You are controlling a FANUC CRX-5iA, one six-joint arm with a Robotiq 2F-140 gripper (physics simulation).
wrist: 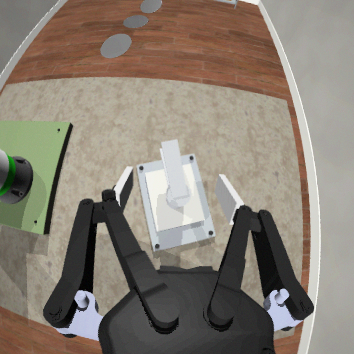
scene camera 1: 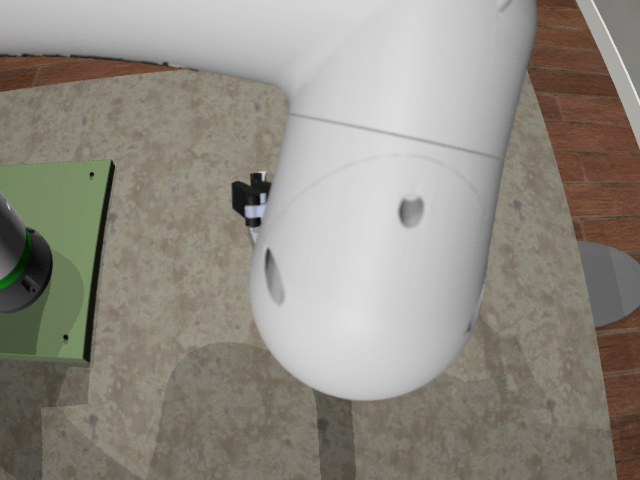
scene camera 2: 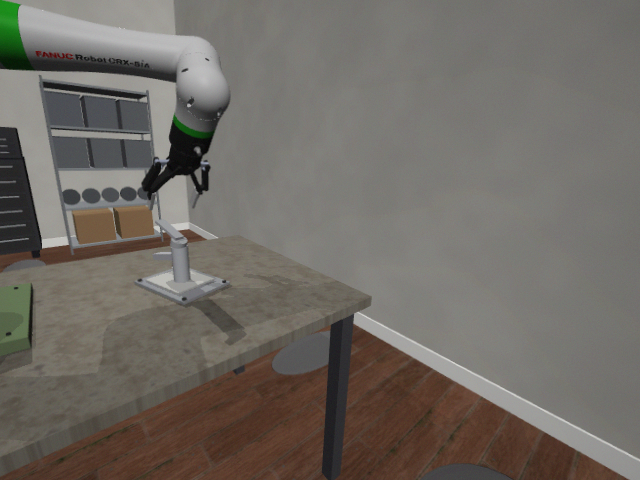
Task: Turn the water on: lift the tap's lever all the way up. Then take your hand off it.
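Seen in the pictures: gripper, fingertip midpoint: (wrist: pixel 175 179) (scene camera 2: pixel 171 205); arm's base at its link origin: (wrist: pixel 13 179) (scene camera 1: pixel 12 270).
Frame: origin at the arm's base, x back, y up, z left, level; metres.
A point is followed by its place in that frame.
The tap (scene camera 2: pixel 180 263) @(y 0.045, x -0.484, z -0.109 m) stands upright on its square base plate (scene camera 2: pixel 184 299) @(y -0.022, x -0.436, z -0.209 m) (wrist: pixel 209 226) @(y -0.024, x -0.582, z -0.169 m) on the table. Its light grey lever (scene camera 2: pixel 170 228) @(y 0.142, x -0.492, z -0.050 m) (wrist: pixel 173 162) @(y 0.146, x -0.489, z -0.039 m) slopes upward from the top of the post, its free end raised above the spout (scene camera 2: pixel 161 255) @(y 0.050, x -0.471, z -0.016 m). My gripper (scene camera 2: pixel 173 200) @(y 0.217, x -0.485, z -0.085 m) (wrist: pixel 175 179) @(y 0.217, x -0.485, z -0.085 m) is open and empty. In the scene camera 2 view it hangs above the lever, apart from it. In the wrist view the fingers stand wide on both sides of the tap. In the scene camera 1 view the arm hides the tap.
A green plate (scene camera 1: pixel 77 258) @(y -0.006, x -0.118, z 0.001 m) (scene camera 2: pixel 18 320) @(y -0.006, x -0.118, z -0.068 m) (wrist: pixel 55 150) @(y -0.008, x -0.145, z 0.083 m) carries the robot's base at the table's left. The stone-patterned table (scene camera 1: pixel 170 129) @(y -0.033, x -0.285, z 0.233 m) (scene camera 2: pixel 289 268) @(y -0.032, x -0.826, z -0.238 m) ends near a grey wall (scene camera 2: pixel 439 155). A shelf rack (scene camera 2: pixel 55 155) with bins and boxes stands behind.
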